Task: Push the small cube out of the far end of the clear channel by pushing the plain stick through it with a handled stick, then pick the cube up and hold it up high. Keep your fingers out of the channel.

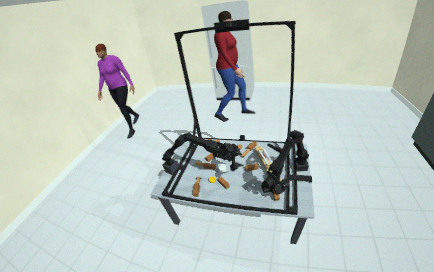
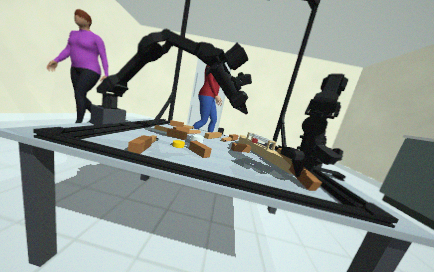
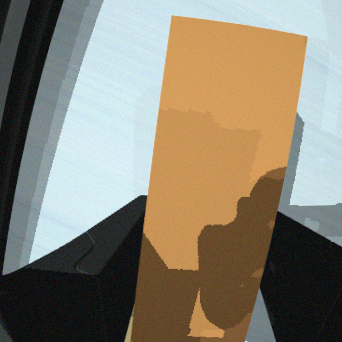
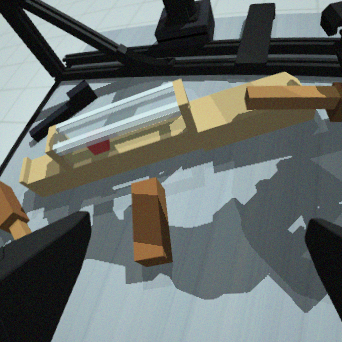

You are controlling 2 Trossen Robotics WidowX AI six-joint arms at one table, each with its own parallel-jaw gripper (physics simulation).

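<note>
The clear channel (image 1: 263, 157) (image 4: 120, 120) lies on a long pale wooden base (image 2: 280, 159) (image 4: 100, 171). The small red cube (image 2: 255, 140) (image 4: 99, 146) is inside the channel, with a pale bar (image 4: 137, 142), apparently the plain stick, beside it. The handled stick (image 2: 310, 180) (image 4: 285, 98) lies with its shaft at the base's ramp end. My left gripper (image 1: 272, 189) (image 3: 198, 208) is shut on its brown handle (image 3: 225, 80), one finger against each side; the fingertips are outside the channel. My right gripper (image 1: 235, 166) (image 2: 244, 111) (image 4: 200, 226) is open and empty, above the table.
A loose brown block (image 1: 251, 167) (image 2: 241, 147) (image 4: 150, 220) lies beside the channel base. Several more brown pieces, a yellow disc (image 1: 212, 179) (image 2: 178, 144) and a white round thing (image 1: 222, 168) lie farther left. A black bar (image 4: 65, 110) lies behind the channel. A black frame edges the table.
</note>
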